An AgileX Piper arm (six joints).
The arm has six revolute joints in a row. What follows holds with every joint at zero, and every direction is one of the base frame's.
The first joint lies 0.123 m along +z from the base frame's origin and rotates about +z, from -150 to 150 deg.
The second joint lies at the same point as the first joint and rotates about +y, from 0 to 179.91 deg.
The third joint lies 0.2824 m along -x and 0.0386 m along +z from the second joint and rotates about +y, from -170 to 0 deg.
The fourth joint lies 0.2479 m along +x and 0.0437 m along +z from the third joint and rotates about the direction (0.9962, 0, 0.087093), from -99.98 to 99.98 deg.
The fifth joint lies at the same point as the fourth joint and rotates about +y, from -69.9 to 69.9 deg.
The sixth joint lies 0.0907 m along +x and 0.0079 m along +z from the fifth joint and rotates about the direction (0.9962, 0, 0.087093), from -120 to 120 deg.
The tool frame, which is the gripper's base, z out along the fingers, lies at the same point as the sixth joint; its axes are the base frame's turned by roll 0, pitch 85 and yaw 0 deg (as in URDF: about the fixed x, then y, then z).
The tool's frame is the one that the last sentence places.
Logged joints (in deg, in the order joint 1, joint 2, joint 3, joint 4, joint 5, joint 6), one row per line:
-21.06, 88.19, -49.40, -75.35, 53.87, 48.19
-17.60, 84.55, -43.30, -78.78, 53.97, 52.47
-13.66, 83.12, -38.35, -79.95, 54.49, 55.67
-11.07, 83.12, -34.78, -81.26, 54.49, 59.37
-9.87, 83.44, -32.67, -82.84, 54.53, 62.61
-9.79, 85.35, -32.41, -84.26, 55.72, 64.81
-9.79, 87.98, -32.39, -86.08, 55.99, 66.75
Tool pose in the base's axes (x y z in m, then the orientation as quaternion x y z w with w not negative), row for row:
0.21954, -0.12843, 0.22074, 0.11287, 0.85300, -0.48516, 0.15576
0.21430, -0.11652, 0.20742, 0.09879, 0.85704, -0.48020, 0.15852
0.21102, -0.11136, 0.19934, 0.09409, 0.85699, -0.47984, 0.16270
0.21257, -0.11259, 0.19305, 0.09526, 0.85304, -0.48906, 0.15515
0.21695, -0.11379, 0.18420, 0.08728, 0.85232, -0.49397, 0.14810
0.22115, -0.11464, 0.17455, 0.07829, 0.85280, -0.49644, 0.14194
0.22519, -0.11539, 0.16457, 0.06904, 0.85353, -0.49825, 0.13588
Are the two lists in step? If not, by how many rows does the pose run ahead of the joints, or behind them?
The pose runs 2 rows ahead of the joints: the pose in row i belongs to the joints in row i + 2.
